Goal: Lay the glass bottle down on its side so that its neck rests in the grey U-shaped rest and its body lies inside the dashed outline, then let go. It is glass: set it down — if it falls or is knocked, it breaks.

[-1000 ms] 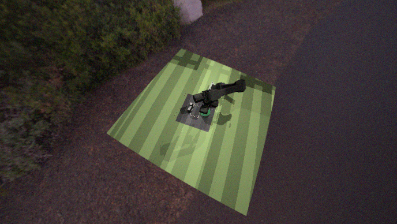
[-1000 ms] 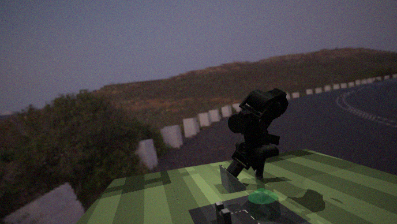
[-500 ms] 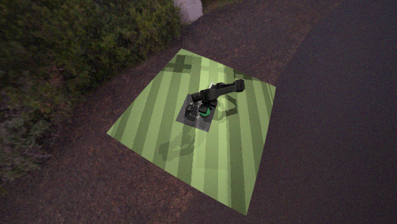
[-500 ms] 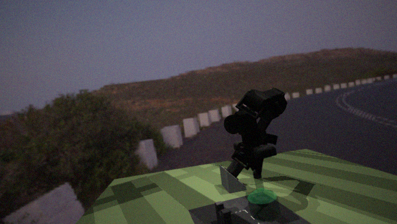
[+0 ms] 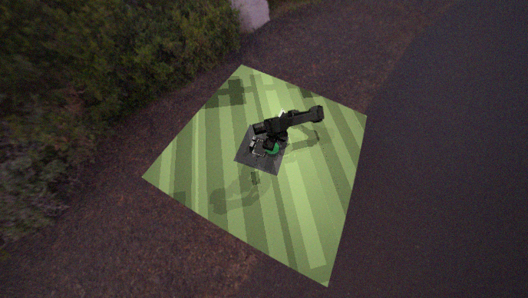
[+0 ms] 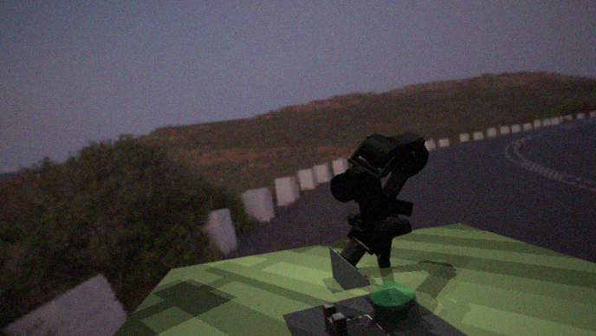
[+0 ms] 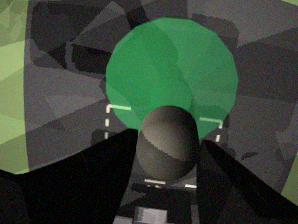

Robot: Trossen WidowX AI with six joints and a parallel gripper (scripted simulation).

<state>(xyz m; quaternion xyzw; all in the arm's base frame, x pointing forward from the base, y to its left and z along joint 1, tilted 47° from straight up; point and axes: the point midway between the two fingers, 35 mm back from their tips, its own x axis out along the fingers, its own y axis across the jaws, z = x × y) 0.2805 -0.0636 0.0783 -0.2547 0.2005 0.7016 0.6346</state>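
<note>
Right now the green glass bottle is 10 mm to the left of my gripper tip and 50 mm below it. From my gripper tip the other things lie so: dark grey mat 10 mm ahead, 60 mm to the right, 140 mm below.
</note>
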